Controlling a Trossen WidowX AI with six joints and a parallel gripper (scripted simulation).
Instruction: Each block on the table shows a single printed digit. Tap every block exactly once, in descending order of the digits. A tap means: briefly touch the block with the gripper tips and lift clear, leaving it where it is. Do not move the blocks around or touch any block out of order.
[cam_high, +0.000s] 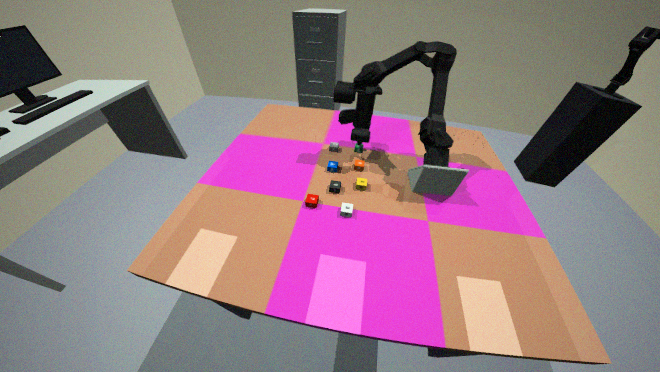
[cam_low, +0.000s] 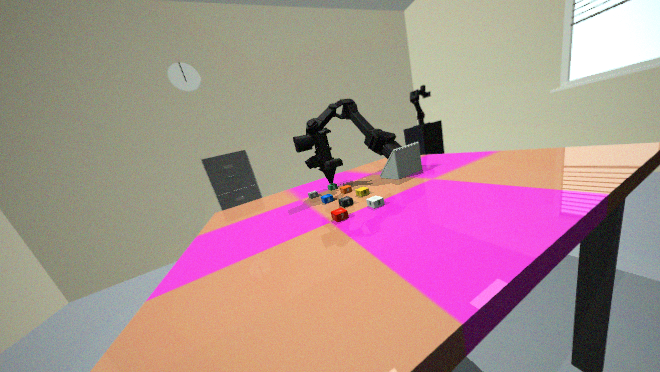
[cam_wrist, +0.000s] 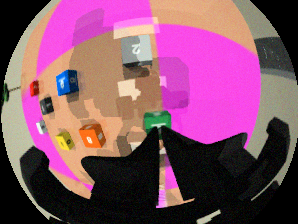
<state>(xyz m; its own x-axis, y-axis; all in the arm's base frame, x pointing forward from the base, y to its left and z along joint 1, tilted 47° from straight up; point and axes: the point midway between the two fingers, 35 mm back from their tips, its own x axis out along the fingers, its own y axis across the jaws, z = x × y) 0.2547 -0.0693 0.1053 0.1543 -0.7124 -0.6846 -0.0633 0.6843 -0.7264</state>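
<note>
My gripper tip is now 1 cm above the green block. Round my gripper tip: orange block: 2 cm behind, 10 cm to the left, 1 cm below; then grey block: 9 cm ahead, 2 cm to the left, 1 cm below; then blue block: 7 cm ahead, 13 cm to the left, 1 cm below.
</note>
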